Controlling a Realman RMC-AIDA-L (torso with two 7-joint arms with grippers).
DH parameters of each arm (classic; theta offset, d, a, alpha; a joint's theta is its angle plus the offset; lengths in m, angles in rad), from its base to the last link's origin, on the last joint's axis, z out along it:
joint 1: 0 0.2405 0 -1.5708
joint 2: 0 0 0 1.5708
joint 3: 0 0.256 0 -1.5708
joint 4: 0 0 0 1.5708
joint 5: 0 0.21 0 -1.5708
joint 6: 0 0 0 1.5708
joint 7: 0 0.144 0 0
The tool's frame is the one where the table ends.
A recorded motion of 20 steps. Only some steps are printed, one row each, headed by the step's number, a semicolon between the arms.
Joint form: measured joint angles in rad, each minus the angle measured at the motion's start. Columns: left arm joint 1, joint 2, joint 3, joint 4, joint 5, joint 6, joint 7; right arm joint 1, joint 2, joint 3, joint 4, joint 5, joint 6, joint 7.
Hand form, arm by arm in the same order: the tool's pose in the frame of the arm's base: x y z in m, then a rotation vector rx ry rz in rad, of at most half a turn. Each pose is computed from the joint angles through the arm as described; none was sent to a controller.
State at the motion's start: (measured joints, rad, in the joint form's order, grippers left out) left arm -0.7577 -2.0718 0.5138 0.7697 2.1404 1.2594 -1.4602; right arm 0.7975 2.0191 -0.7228 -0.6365 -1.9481 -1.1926 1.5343
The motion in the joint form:
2: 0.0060 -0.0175 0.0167 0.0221 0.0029 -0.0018 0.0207; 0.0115 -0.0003 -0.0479 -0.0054 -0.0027 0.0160 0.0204
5: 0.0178 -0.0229 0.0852 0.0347 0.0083 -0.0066 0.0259; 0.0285 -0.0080 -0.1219 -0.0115 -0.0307 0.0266 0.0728
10: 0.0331 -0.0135 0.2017 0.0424 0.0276 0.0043 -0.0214; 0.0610 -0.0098 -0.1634 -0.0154 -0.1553 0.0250 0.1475
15: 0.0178 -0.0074 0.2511 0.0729 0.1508 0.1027 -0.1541; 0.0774 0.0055 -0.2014 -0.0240 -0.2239 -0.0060 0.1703
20: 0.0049 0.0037 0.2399 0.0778 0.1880 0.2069 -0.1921; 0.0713 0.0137 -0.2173 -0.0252 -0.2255 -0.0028 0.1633
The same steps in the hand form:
2: -0.2161 0.4273 0.0448 -2.4397 -0.4296 -0.4909; 0.1855 0.4432 0.0244 -2.5236 0.5238 0.5700
5: -0.2137 0.4239 0.0354 -2.4891 -0.3848 -0.4355; 0.1786 0.4441 0.0166 -2.5800 0.5168 0.4901
10: -0.2123 0.4171 0.0223 -2.5852 -0.3733 -0.3454; 0.1774 0.4441 0.0065 -2.6488 0.5181 0.3224
15: -0.2107 0.4056 0.0142 -2.7214 -0.4542 -0.2098; 0.1730 0.4368 -0.0076 -2.7291 0.4840 0.2221
20: -0.2082 0.3961 0.0159 -2.8095 -0.4934 -0.1893; 0.1741 0.4336 -0.0130 -2.7421 0.4732 0.2076

